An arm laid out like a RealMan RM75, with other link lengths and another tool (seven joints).
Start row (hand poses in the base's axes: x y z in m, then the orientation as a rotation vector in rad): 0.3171 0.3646 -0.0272 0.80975 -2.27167 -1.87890
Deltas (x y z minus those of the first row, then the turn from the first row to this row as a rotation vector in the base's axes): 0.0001 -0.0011 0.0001 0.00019 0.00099 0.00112; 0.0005 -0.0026 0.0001 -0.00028 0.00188 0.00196; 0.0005 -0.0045 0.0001 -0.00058 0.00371 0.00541; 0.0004 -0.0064 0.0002 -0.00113 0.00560 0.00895; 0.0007 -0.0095 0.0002 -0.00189 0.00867 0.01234; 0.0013 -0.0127 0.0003 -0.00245 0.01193 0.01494; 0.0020 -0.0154 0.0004 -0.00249 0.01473 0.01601; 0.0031 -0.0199 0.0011 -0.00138 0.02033 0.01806; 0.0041 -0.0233 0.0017 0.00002 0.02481 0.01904; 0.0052 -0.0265 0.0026 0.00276 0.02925 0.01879; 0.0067 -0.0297 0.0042 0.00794 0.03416 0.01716; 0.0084 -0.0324 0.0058 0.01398 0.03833 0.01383; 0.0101 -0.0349 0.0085 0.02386 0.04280 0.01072; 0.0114 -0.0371 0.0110 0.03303 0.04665 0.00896
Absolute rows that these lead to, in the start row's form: 0.3172 0.3635 -0.0271 0.80976 -2.27002 -1.87865; 0.3176 0.3620 -0.0271 0.80953 -2.26916 -1.87768; 0.3176 0.3601 -0.0271 0.81082 -2.26545 -1.87581; 0.3175 0.3582 -0.0270 0.81210 -2.26183 -1.87357; 0.3178 0.3551 -0.0270 0.81187 -2.25780 -1.87111; 0.3184 0.3519 -0.0269 0.81069 -2.25417 -1.86922; 0.3191 0.3492 -0.0268 0.80859 -2.25169 -1.86865; 0.3202 0.3447 -0.0261 0.80447 -2.24591 -1.86906; 0.3212 0.3413 -0.0255 0.80061 -2.24145 -1.87031; 0.3223 0.3381 -0.0246 0.79576 -2.23702 -1.87377; 0.3238 0.3349 -0.0230 0.78936 -2.23160 -1.88087; 0.3255 0.3322 -0.0214 0.78222 -2.22733 -1.88978; 0.3272 0.3297 -0.0187 0.77542 -2.21973 -1.90342; 0.3285 0.3275 -0.0162 0.77052 -2.21186 -1.91558
